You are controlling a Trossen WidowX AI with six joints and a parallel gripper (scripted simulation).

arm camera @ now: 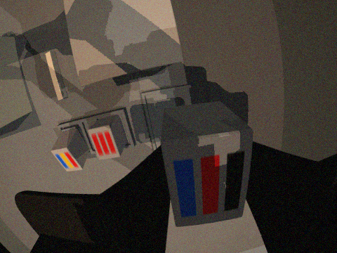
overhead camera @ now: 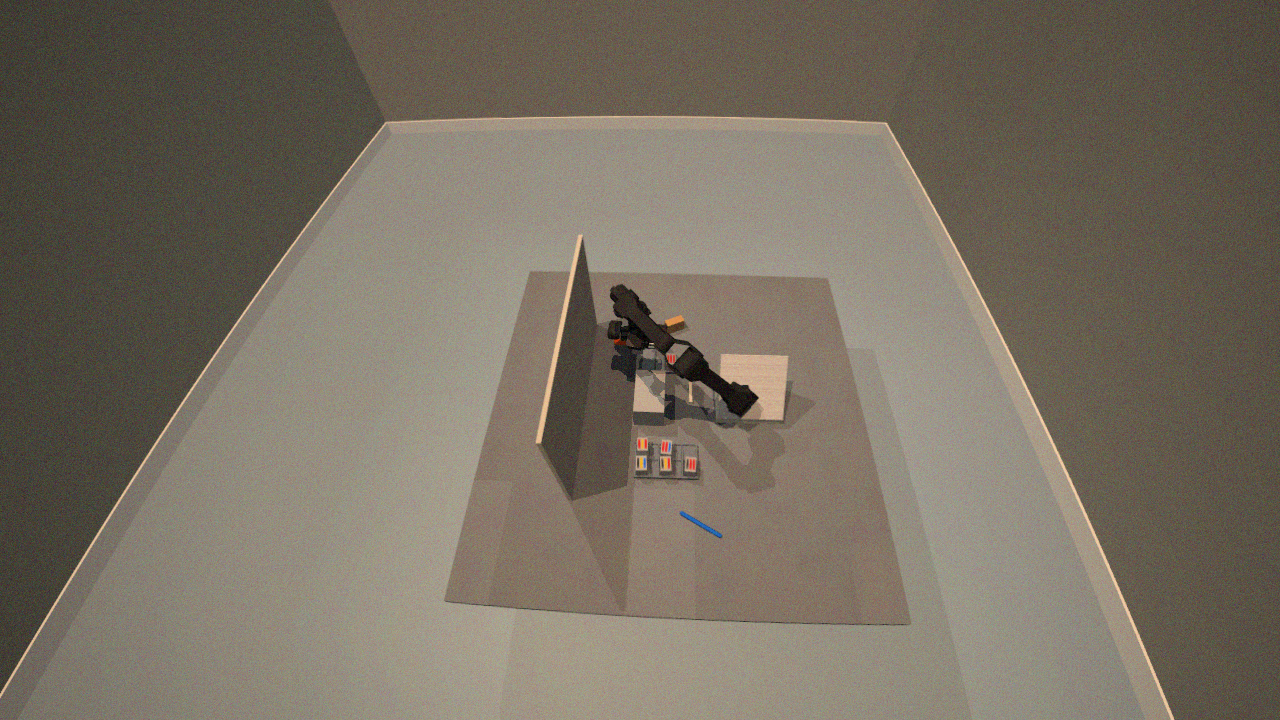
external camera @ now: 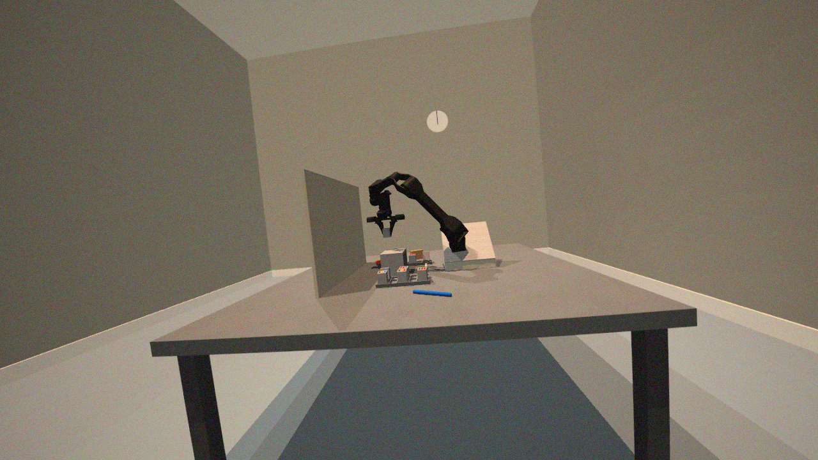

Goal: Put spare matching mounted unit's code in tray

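The wire-edged tray lies 10 mm behind my gripper tip, 50 mm to the right of it and 160 mm below it. Also, from my gripper tip: orange block: 140 mm behind, 200 mm to the right, 140 mm below; grey mounted unit: 30 mm behind, 140 mm to the left, 120 mm below; upright panel: 200 mm ahead, 110 mm to the left, 60 mm above.
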